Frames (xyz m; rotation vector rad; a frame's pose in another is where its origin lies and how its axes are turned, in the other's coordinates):
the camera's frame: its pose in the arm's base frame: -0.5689 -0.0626 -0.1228 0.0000 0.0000 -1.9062
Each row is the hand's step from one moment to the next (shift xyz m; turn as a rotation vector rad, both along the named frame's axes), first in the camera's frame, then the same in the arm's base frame.
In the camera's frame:
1: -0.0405 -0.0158 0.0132 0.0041 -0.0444 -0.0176
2: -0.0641 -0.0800 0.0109 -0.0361 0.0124 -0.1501
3: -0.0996 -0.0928 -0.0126 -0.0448 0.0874 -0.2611
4: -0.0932 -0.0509 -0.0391 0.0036 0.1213 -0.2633
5: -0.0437 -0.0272 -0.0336 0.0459 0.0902 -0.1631
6: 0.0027 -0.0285 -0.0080 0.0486 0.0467 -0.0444
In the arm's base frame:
1: -0.0016 0.0434 0.0132 -0.0433 0.0107 -0.0176
2: -0.0544 0.0869 0.0109 0.0236 0.0300 -0.1501
3: -0.0548 0.1246 -0.0126 0.0973 0.0135 -0.2611
4: -0.0174 0.1048 -0.0391 0.1134 -0.0433 -0.2633
5: -0.0113 0.0502 -0.0336 0.0701 -0.0730 -0.1631
6: -0.0278 0.0068 -0.0080 0.0281 -0.0613 -0.0444

